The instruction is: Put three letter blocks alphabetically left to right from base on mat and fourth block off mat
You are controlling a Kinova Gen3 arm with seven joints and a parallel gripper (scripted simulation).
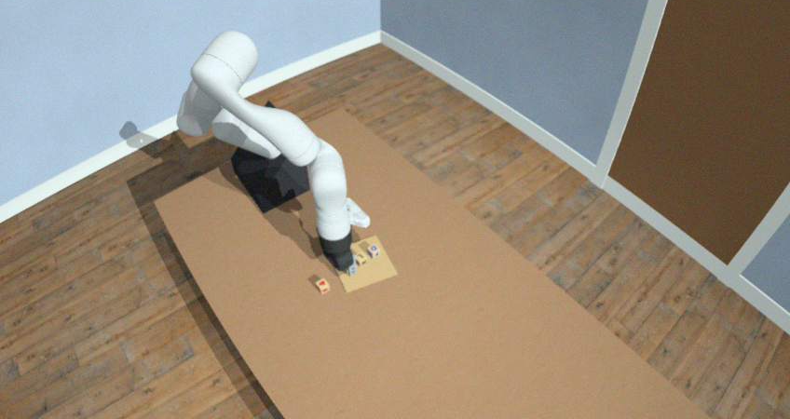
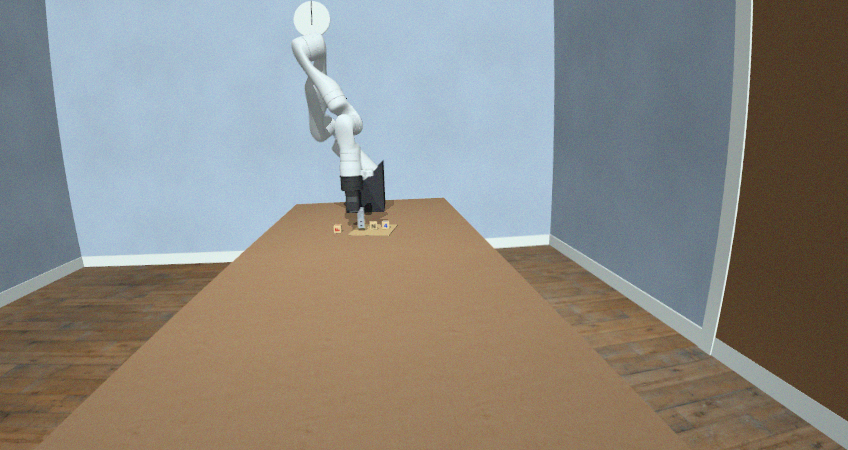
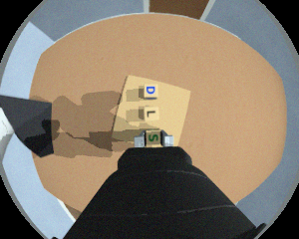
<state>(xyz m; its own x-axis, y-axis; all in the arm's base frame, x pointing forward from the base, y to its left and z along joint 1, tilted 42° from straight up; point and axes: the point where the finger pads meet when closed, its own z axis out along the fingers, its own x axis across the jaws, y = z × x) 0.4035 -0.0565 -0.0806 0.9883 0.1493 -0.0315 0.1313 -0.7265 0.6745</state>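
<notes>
The tan mat is 1 cm behind my hand, 4 cm to the left of it and 3 cm below it.
</notes>
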